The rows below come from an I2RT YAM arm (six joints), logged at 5 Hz.
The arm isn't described. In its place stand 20 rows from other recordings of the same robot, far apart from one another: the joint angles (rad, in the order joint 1, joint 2, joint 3, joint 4, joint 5, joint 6), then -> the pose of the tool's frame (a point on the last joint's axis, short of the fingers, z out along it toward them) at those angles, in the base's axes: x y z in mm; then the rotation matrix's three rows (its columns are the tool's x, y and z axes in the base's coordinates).
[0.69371 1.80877 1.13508 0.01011 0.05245 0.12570] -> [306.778, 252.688, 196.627], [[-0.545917, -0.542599, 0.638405], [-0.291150, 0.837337, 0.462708], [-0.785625, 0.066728, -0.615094]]
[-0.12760 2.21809 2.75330 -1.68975 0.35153 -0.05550] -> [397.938, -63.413, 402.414], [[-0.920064, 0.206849, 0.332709], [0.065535, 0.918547, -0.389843], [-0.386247, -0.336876, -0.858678]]
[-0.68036 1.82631 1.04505 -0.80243 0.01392 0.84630] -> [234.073, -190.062, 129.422], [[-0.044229, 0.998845, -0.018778], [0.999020, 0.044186, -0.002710], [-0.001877, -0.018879, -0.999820]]
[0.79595 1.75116 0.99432 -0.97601 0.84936 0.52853] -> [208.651, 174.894, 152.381], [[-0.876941, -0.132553, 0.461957], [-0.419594, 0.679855, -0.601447], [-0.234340, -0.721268, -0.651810]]
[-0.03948 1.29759 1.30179 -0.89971 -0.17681 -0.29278] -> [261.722, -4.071, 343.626], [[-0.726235, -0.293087, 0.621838], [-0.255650, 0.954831, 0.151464], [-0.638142, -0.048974, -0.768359]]
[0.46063 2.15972 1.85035 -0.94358 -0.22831 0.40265] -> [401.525, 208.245, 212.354], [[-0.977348, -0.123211, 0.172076], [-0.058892, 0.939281, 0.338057], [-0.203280, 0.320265, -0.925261]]
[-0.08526 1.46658 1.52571 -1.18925 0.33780 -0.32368] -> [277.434, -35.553, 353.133], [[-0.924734, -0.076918, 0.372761], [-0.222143, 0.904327, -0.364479], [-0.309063, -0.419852, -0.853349]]
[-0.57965 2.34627 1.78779 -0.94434 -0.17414 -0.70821] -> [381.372, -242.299, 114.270], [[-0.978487, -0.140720, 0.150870], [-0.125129, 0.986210, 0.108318], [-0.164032, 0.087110, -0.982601]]
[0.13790 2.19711 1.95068 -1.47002 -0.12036 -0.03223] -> [406.622, 60.747, 217.629], [[-0.975668, -0.150726, -0.159227], [-0.167702, 0.980842, 0.099123], [0.141236, 0.123414, -0.982253]]
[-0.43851 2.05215 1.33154 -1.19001 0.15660 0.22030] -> [295.990, -144.940, 128.004], [[-0.751617, 0.549863, -0.364310], [0.590885, 0.806755, -0.001411], [0.293133, -0.216326, -0.931276]]
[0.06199 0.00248 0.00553 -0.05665 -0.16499 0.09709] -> [109.201, 12.637, 169.057], [[-0.075011, -0.218558, 0.972937], [0.091149, 0.970098, 0.224948], [-0.993008, 0.105556, -0.052847]]
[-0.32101 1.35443 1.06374 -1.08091 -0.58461 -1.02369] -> [229.916, -55.745, 256.971], [[-0.620099, -0.711408, 0.330719], [-0.544352, 0.693729, 0.471615], [-0.564941, 0.112420, -0.817437]]
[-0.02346 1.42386 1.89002 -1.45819 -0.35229 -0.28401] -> [232.217, 6.839, 448.452], [[-0.756679, -0.394500, 0.521351], [-0.245316, 0.910490, 0.332910], [-0.606018, 0.124010, -0.785725]]
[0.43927 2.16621 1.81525 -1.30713 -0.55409 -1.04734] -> [362.808, 191.177, 200.307], [[-0.173433, -0.940913, -0.290869], [-0.895262, 0.027550, 0.444687], [-0.410398, 0.337527, -0.847142]]
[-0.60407 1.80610 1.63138 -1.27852 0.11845 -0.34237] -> [282.440, -200.031, 278.128], [[-0.963094, 0.267626, 0.028731], [0.259609, 0.951788, -0.163411], [-0.071079, -0.149922, -0.986140]]
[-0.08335 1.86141 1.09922 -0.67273 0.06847 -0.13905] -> [327.782, -29.828, 132.150], [[-0.990606, -0.045445, 0.128976], [-0.056001, 0.995266, -0.079430], [-0.124756, -0.085907, -0.988461]]
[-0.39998 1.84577 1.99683 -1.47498 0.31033 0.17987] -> [319.274, -146.782, 359.141], [[-0.800100, 0.592229, 0.095423], [0.523213, 0.766780, -0.371884], [-0.293409, -0.247618, -0.923362]]
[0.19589 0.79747 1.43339 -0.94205 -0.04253 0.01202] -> [99.300, 21.248, 463.178], [[-0.298401, -0.230659, 0.926150], [-0.046970, 0.972732, 0.227126], [-0.953284, 0.024273, -0.301098]]
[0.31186 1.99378 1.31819 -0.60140 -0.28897 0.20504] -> [366.537, 128.823, 144.352], [[-0.967772, -0.179365, 0.176765], [-0.106935, 0.928197, 0.356393], [-0.227997, 0.326004, -0.917463]]
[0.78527 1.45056 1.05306 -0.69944 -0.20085 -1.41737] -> [198.046, 208.039, 239.188], [[0.652121, -0.737600, 0.175170], [-0.717376, -0.525655, 0.457228], [-0.245172, -0.423831, -0.871928]]
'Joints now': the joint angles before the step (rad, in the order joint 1, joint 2, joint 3, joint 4, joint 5, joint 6). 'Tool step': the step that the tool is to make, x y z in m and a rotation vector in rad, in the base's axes. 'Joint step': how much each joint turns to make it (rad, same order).
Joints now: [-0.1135 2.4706 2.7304 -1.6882 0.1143 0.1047]
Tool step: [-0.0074 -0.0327 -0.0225 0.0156 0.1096 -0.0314]
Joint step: [-0.0725 -0.0131 -0.1194 0.0002 -0.0027 -0.0412]
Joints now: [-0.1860 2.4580 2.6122 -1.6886 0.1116 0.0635]
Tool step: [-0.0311 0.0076 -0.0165 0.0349 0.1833 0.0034]
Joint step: [0.0039 -0.1415 -0.3280 -0.0002 -0.0008 0.0005]
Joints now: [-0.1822 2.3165 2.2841 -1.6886 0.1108 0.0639]
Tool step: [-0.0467 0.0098 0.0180 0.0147 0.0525 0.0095]
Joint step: [0.0027 -0.2121 -0.2781 0.0125 -0.0037 -0.0076]
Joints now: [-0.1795 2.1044 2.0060 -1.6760 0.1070 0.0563]
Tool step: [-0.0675 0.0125 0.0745 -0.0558 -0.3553 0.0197]
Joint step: [-0.0001 -0.3978 -0.2302 0.1940 -0.0081 -0.0200]
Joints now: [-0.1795 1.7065 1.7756 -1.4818 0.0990 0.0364]
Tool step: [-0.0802 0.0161 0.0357 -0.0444 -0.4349 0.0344]
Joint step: [-0.0002 -0.4412 -0.3216 0.3178 -0.0440 -0.0195]
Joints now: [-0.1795 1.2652 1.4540 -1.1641 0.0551 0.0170]
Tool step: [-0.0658 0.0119 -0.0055 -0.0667 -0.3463 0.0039]
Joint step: [-0.0003 -0.3772 -0.3125 0.2882 -0.0002 -0.0056]
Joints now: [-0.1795 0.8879 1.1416 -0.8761 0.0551 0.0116]
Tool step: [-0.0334 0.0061 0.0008 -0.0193 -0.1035 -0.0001]
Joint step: [0.0005 -0.1519 -0.0658 0.0192 0.0008 -0.0001]
